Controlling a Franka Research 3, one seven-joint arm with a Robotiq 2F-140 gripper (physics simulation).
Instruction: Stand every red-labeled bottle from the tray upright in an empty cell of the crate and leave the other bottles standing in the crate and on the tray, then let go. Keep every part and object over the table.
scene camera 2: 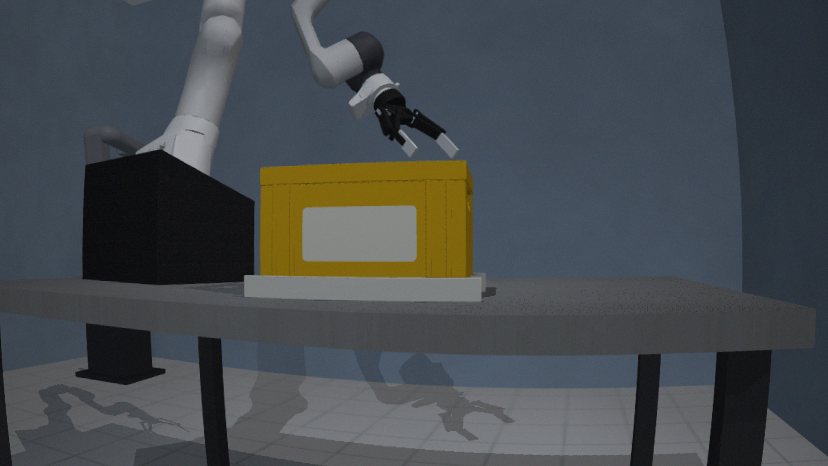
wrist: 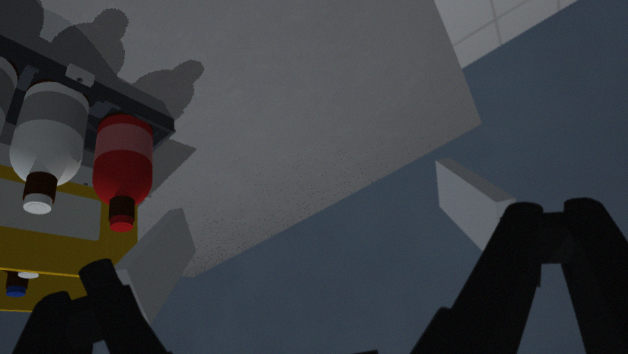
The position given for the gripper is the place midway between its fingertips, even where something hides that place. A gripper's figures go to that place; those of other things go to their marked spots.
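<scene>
A red-labeled bottle (wrist: 122,177) stands 0.47 m from the lens, while the gripper (wrist: 311,207) is 0.19 m from the lens.
</scene>
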